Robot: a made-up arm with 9 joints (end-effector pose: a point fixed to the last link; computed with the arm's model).
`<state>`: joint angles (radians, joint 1 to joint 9).
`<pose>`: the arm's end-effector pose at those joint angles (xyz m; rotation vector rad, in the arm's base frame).
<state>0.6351 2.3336 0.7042 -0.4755 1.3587 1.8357 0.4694 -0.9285 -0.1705</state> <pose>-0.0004 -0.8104 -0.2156 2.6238 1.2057 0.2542</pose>
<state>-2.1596 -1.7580 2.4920 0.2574 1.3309 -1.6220 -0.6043 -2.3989 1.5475</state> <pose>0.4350 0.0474 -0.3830 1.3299 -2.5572 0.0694</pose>
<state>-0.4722 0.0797 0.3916 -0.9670 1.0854 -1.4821 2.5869 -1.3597 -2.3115</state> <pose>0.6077 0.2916 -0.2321 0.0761 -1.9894 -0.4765</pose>
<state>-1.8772 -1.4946 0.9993 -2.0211 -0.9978 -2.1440 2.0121 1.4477 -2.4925</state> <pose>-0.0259 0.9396 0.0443 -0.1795 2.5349 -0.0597</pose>
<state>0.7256 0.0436 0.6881 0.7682 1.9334 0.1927 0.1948 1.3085 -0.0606</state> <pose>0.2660 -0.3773 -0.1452 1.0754 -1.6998 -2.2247</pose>
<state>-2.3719 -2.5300 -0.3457 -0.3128 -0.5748 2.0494 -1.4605 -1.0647 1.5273</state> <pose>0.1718 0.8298 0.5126 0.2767 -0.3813 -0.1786</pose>
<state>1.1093 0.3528 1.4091 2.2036 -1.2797 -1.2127 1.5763 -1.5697 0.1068</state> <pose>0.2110 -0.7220 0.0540 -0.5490 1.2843 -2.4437</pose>
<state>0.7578 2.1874 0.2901 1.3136 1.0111 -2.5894 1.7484 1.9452 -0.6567</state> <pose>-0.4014 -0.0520 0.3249 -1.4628 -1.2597 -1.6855</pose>
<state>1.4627 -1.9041 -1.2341 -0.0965 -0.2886 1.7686 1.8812 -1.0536 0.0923</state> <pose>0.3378 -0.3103 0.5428 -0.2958 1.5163 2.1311</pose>
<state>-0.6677 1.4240 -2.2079 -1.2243 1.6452 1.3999 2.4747 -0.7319 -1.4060</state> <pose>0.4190 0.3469 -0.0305 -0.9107 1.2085 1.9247</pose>
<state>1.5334 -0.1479 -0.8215 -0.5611 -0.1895 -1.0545 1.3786 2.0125 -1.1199</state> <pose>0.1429 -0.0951 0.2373 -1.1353 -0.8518 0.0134</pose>
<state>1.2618 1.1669 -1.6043 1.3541 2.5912 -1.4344 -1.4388 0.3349 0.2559</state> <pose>-0.0055 -0.2786 -0.4692 -1.6948 -0.9534 -0.5619</pose>
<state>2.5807 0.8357 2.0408 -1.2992 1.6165 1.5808 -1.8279 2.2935 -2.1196</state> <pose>0.8846 -0.3829 -0.0903 1.6988 1.3101 -1.4844</pose>
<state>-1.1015 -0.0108 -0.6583 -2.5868 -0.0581 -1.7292 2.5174 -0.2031 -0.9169</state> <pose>0.0216 0.2976 0.2796 1.4939 -1.4445 0.6645</pose>
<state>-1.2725 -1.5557 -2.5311 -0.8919 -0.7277 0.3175 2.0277 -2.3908 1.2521</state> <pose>-0.2203 0.0784 0.0337 0.1581 -0.6719 -0.0929</pose>
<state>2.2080 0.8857 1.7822 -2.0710 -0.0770 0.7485 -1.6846 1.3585 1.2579</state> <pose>0.2971 -0.3231 -0.0224 -0.1151 2.8527 1.1219</pose>
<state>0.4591 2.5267 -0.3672 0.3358 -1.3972 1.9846 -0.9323 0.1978 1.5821</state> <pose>0.2295 -0.1797 -0.8140 -2.4273 -0.0658 1.7261</pose>
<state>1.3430 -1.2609 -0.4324 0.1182 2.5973 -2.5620 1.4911 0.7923 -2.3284</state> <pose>-0.2110 -0.9887 -0.5853 2.7375 -0.7976 1.2557</pose>
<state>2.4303 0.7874 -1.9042 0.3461 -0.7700 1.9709 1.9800 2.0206 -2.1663</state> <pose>-0.4899 0.0732 -0.3545 -1.6287 1.6698 0.0141</pose>
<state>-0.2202 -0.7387 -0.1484 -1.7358 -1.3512 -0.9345 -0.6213 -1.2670 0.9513</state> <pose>-0.0317 -0.2585 -0.2331 1.8435 2.1685 -0.8304</pose>
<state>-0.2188 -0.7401 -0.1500 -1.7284 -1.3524 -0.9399 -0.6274 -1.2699 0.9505</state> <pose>-0.0334 -0.2595 -0.2323 1.8434 2.1657 -0.8319</pose>
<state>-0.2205 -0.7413 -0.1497 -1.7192 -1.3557 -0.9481 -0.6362 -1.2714 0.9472</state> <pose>-0.0365 -0.2595 -0.2326 1.8478 2.1651 -0.8295</pose>
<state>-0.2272 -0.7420 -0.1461 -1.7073 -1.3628 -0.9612 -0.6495 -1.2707 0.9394</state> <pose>-0.0417 -0.2580 -0.2349 1.8595 2.1684 -0.8213</pose>
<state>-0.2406 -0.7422 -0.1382 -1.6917 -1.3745 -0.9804 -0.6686 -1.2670 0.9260</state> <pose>-0.0498 -0.2543 -0.2397 1.8811 2.1761 -0.8041</pose>
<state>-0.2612 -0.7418 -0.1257 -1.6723 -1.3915 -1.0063 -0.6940 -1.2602 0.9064</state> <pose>-0.0609 -0.2479 -0.2471 1.9137 2.1883 -0.7771</pose>
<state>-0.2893 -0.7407 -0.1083 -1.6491 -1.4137 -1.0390 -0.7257 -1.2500 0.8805</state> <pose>-0.0752 -0.2380 -0.2570 1.9583 2.2039 -0.7385</pose>
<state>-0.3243 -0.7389 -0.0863 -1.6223 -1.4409 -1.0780 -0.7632 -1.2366 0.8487</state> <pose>-0.0924 -0.2240 -0.2688 2.0147 2.2210 -0.6880</pose>
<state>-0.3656 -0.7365 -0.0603 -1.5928 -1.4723 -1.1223 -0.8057 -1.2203 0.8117</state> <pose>-0.1120 -0.2054 -0.2818 2.0821 2.2383 -0.6246</pose>
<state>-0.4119 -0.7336 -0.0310 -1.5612 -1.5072 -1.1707 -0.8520 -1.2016 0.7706</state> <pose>-0.1332 -0.1821 -0.2949 -2.1225 -2.2150 0.5402</pose>
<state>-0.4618 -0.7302 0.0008 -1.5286 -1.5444 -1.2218 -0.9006 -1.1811 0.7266</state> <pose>-0.1552 -0.1540 -0.3071 -2.1345 -2.1533 0.4410</pose>
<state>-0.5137 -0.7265 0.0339 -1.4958 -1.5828 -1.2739 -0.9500 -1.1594 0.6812</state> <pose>-0.1769 -0.1221 -0.3172 -2.1461 -2.0854 0.3399</pose>
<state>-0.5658 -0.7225 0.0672 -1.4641 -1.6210 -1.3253 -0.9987 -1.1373 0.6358</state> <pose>-0.1975 -0.0873 -0.3243 -2.1564 -2.0133 0.2406</pose>
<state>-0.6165 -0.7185 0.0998 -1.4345 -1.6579 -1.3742 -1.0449 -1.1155 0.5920</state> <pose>-0.2161 -0.0514 -0.3282 -2.1648 -1.9399 0.1469</pose>
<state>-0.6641 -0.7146 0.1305 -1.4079 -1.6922 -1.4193 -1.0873 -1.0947 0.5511</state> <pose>-0.2322 -0.0162 -0.3287 -2.1711 -1.8679 0.0618</pose>
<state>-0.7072 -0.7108 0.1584 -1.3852 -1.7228 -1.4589 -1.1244 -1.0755 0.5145</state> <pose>-0.2454 0.0165 -0.3266 -2.1749 -1.8006 -0.0119</pose>
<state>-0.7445 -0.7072 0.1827 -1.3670 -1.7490 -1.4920 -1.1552 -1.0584 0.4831</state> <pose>-0.2557 0.0450 -0.3226 -2.1764 -1.7409 -0.0726</pose>
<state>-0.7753 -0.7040 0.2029 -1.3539 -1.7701 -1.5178 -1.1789 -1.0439 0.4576</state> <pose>-0.2631 0.0684 -0.3179 -2.1751 -1.6917 -0.1199</pose>
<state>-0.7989 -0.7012 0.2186 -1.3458 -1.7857 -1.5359 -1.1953 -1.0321 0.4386</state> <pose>-0.2680 0.0859 -0.3135 -2.1720 -1.6541 -0.1540</pose>
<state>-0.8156 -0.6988 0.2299 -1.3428 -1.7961 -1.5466 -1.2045 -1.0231 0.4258</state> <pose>-0.2707 0.0976 -0.3101 -2.1667 -1.6288 -0.1757</pose>
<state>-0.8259 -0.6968 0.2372 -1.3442 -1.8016 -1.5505 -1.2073 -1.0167 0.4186</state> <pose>-0.2715 0.1040 -0.3081 -2.1598 -1.6152 -0.1870</pose>
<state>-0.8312 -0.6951 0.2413 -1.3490 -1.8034 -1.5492 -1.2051 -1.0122 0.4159</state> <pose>-0.2710 0.1063 -0.3074 -2.1521 -1.6105 -0.1902</pose>
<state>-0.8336 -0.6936 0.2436 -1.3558 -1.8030 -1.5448 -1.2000 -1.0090 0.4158</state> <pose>-0.2697 0.1062 -0.3075 -2.1437 -1.6113 -0.1889</pose>
